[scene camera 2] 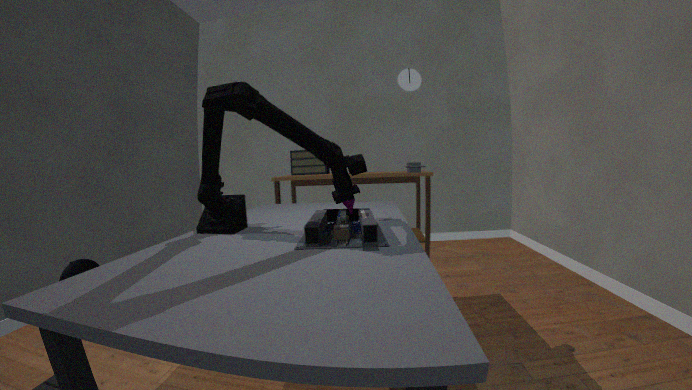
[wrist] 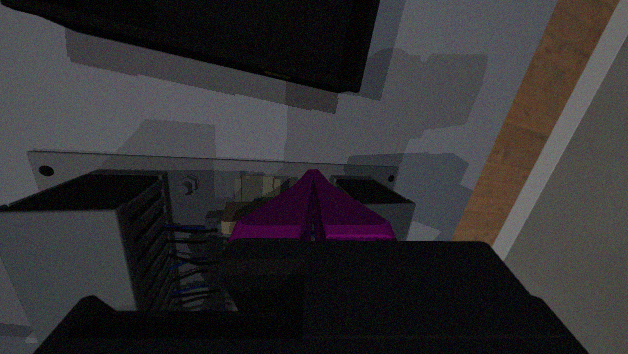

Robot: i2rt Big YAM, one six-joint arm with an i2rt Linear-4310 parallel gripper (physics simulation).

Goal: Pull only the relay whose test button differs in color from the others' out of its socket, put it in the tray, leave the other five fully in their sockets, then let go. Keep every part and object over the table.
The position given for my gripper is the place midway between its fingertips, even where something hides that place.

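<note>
Visible: a panel plate (scene camera 2: 356, 241), which appears also in the wrist view (wrist: 216, 177); a black tray (wrist: 315, 43); my gripper (wrist: 313, 177).
</note>
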